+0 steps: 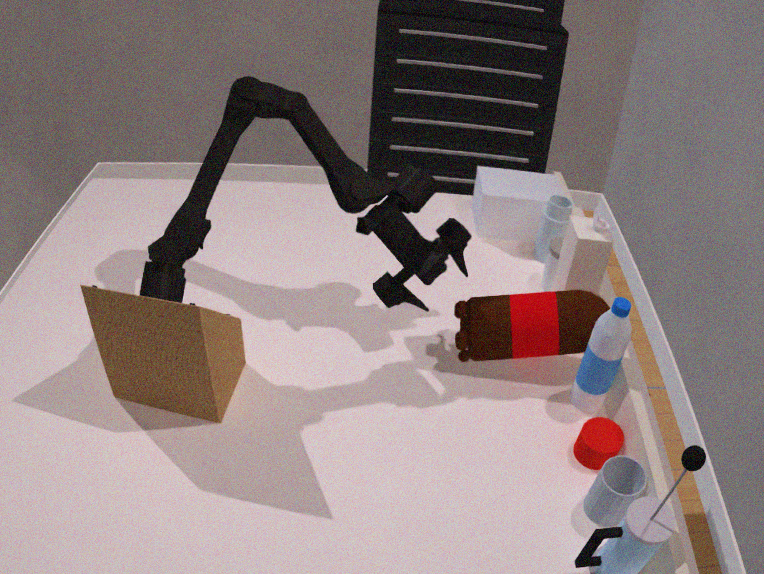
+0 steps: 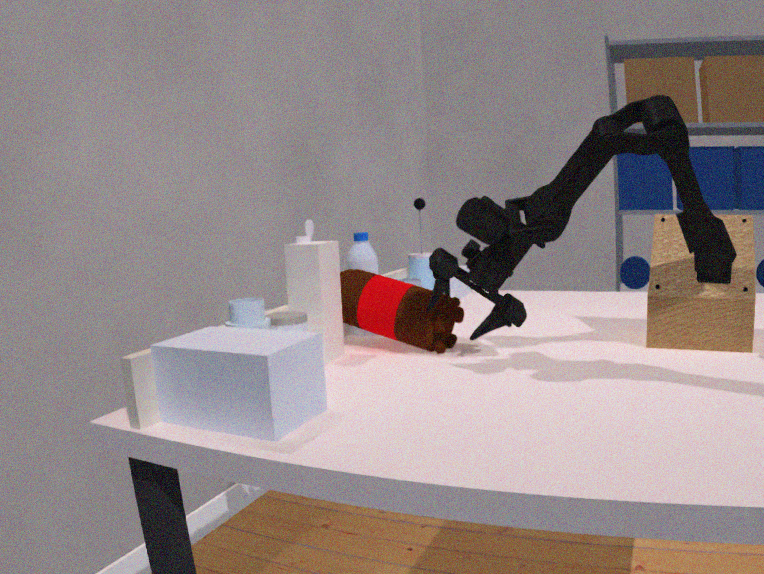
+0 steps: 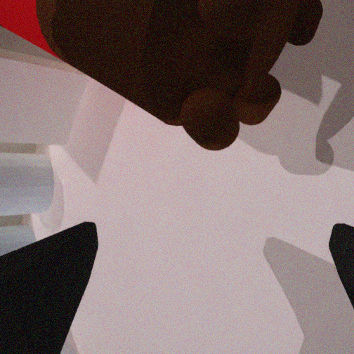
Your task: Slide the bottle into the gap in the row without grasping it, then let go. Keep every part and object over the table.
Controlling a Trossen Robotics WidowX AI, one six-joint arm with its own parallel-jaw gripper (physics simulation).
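Places are measured from the arm's base along level axes (x ahead, y left, z up), in millimetres.
Where they show: gripper, fingertip midpoint: (image 1: 447,293) (image 2: 449,325); arm's base, origin of the base link: (image 1: 158,302) (image 2: 714,268).
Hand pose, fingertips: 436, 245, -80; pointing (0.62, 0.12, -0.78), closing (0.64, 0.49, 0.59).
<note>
Things, the pixels of their top centre, and the offset from my fingertips, as dx, dy, dz.
- big brown bottle, middle of its top: (image 1: 551,292) (image 2: 381,270) +173, -63, +85
- white carton, middle of its top: (image 1: 596,208) (image 2: 310,219) +240, +61, +190
- blue-capped water bottle, middle of its top: (image 1: 622,303) (image 2: 360,233) +274, -148, +152
- pale box, middle of its top: (image 2: 235,339) (image 1: 522,184) +129, +378, +46
- glass bottle, middle of its top: (image 2: 246,300) (image 1: 561,201) +208, +272, +78
- red cylinder, middle of its top: (image 1: 603,434) +287, -267, -19
- grey cup, middle of its top: (image 1: 624,475) (image 2: 405,280) +304, -376, +21
- handled jar, middle of its top: (image 1: 687,450) +302, -489, +220
The big brown bottle (image 1: 487,328) (image 2: 415,314) (image 3: 140,55) with a red label is tipped over on its side. Its lobed base faces my gripper and its upper end points into the row, between the white carton (image 1: 586,262) (image 2: 314,296) and the blue-capped water bottle (image 1: 599,370) (image 2: 362,256). Its cap is hidden; whether its upper end rests on the table or on a neighbour I cannot tell. My gripper (image 1: 447,293) (image 2: 451,324) (image 3: 219,237) is open and empty, low above the table beside the bottle's base. Contact with the bottle is unclear.
A pale box (image 1: 515,203) (image 2: 216,385) and a glass bottle (image 1: 551,229) stand beyond the carton. A red cylinder (image 1: 597,443), a grey cup (image 1: 613,491) and a handled jar (image 1: 639,543) continue the row near the table's edge. A wooden block (image 1: 160,351) (image 2: 701,314) stands by the arm's base.
</note>
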